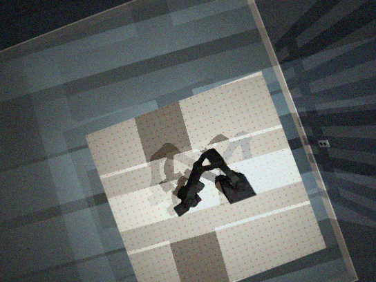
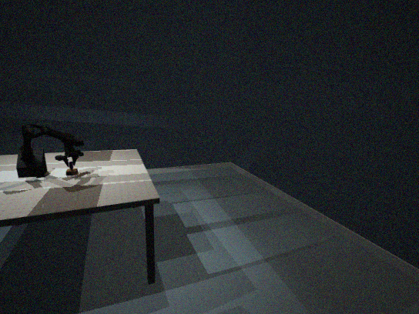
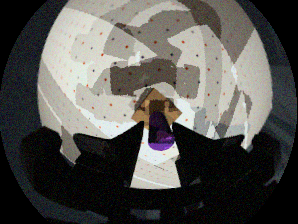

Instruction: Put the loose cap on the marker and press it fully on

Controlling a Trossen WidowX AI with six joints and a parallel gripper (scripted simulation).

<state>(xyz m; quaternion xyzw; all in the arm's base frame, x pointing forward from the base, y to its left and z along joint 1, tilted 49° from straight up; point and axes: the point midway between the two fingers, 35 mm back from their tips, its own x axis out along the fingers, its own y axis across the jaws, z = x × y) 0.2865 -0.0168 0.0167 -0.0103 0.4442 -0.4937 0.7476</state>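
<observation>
Now: the purple cap 10 mm above my gripper tip. From my gripper tip the other things lie so: holder block (50 mm below).
</observation>
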